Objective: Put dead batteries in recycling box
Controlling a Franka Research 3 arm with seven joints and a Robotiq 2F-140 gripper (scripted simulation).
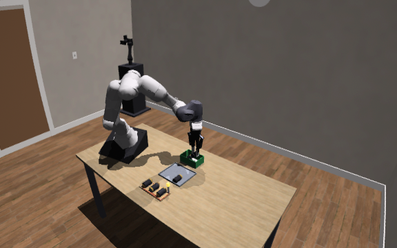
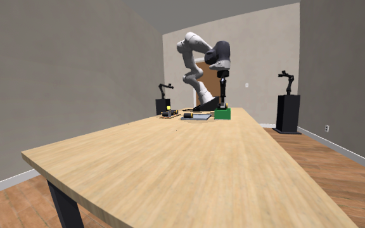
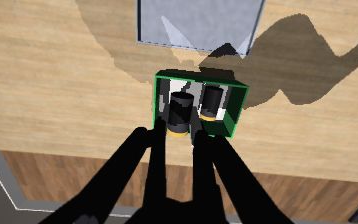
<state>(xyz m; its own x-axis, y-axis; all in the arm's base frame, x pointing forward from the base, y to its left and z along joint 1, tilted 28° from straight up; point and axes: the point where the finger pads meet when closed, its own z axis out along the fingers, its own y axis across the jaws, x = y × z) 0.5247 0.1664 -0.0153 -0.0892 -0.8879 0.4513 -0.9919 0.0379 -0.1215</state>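
Right now my hand is 3 cm past the green recycling box and 9 cm above it. The rest, counted from my hand: bulb: 5 cm ahead, 37 cm to the right, 3 cm below; grey tray: 3 cm behind, 18 cm to the right, 10 cm below.
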